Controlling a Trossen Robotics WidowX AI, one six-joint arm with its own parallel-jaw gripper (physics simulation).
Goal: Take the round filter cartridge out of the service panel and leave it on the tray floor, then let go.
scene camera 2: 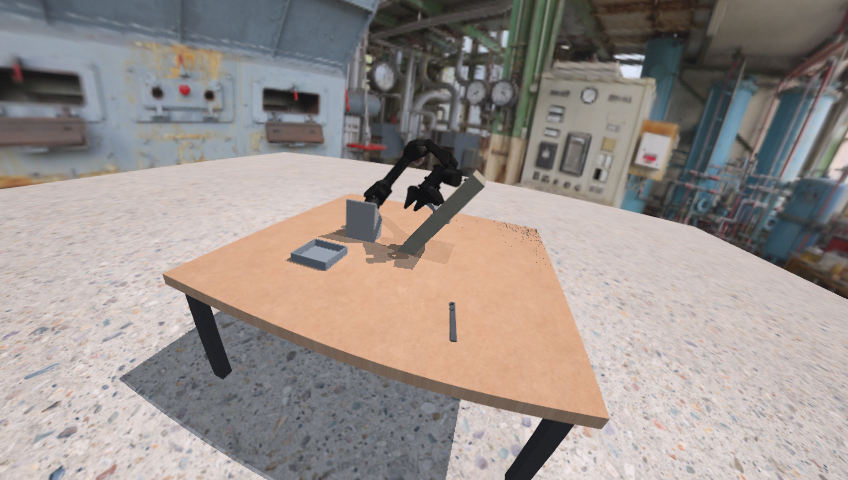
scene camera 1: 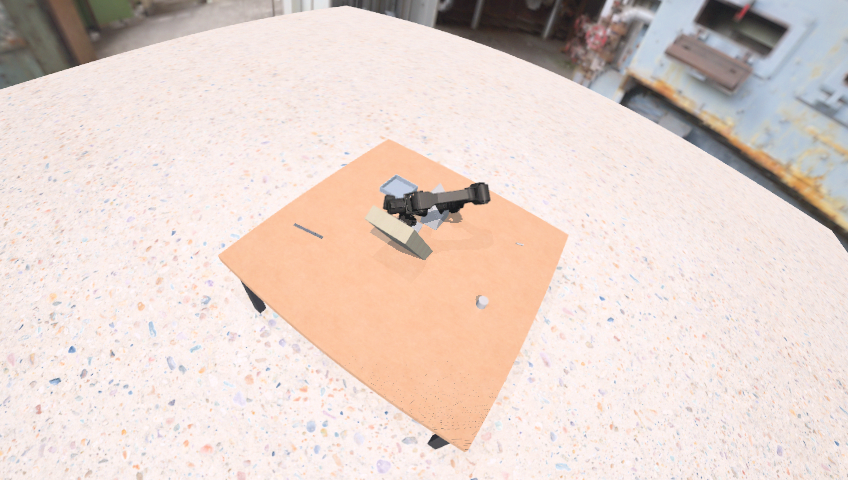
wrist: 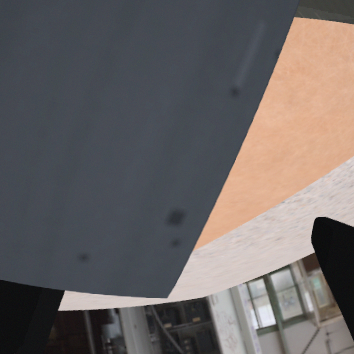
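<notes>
My gripper (scene camera 2: 409,209), (wrist: 196,235) too.
</notes>
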